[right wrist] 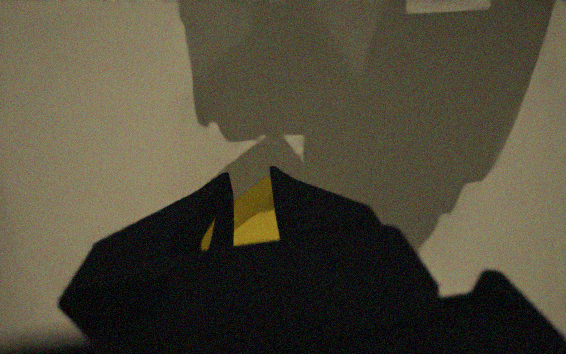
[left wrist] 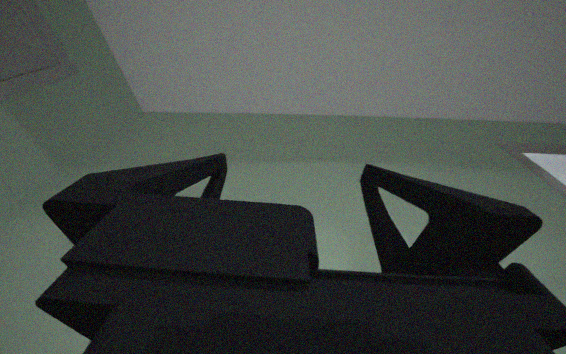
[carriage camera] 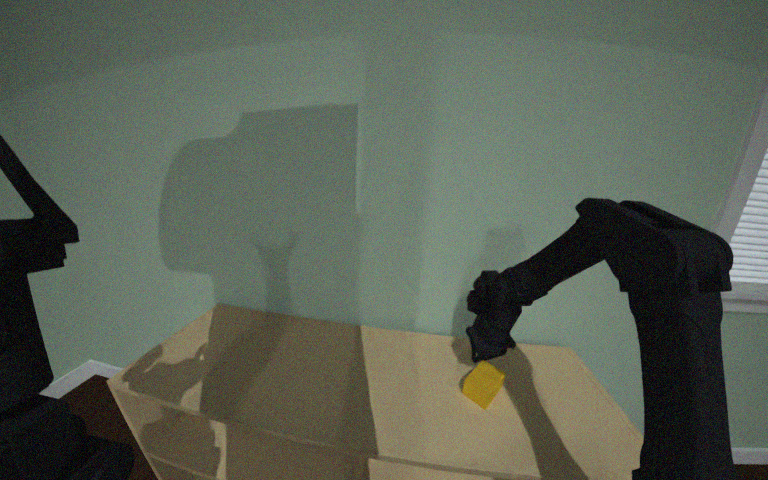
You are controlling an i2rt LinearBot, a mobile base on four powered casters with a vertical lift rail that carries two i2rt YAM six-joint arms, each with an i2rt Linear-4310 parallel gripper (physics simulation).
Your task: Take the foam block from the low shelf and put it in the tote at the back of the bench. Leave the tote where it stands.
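Places are measured from the left arm's base along level axes (x ahead, y left, z up), in metres.
Pixels of known places: left gripper, fingertip midpoint: (left wrist: 294, 167); right gripper, fingertip midpoint: (right wrist: 250, 179) (carriage camera: 477, 360).
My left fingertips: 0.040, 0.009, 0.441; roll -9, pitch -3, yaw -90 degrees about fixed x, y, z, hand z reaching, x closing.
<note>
Behind a point stands the place of what it marks, as x, y, z.
The yellow foam block (carriage camera: 483, 384) @[0.312, -0.542, -0.027] (right wrist: 257, 230) @[0.373, -0.563, -0.027] rests on the pale wooden shelf surface (carriage camera: 419, 390) @[0.328, -0.402, -0.072] (right wrist: 100, 100) @[0.425, -0.467, -0.072], right of centre in the carriage view. My right gripper (carriage camera: 489, 358) @[0.397, -0.557, -0.037] (right wrist: 250, 179) @[0.397, -0.557, -0.037] points down at the block, its fingers nearly together with a narrow gap and nothing held between them. In the right wrist view the block shows through that gap and through the left finger's opening; the rest of it is hidden behind the gripper. My left gripper (left wrist: 294, 167) @[0.040, 0.009, 0.441] is wide open and empty, facing the wall and ceiling. The tote does not show in these views.
A green wall (carriage camera: 566, 141) @[0.549, -0.758, 0.523] stands behind the shelf. Lower boards and upright panels show at its front edge (carriage camera: 294, 438) @[0.200, -0.149, -0.077]. A window with blinds (carriage camera: 753, 232) @[0.496, -1.382, 0.330] is at the far right. Dark arm shadows fall over the wood and the wall.
</note>
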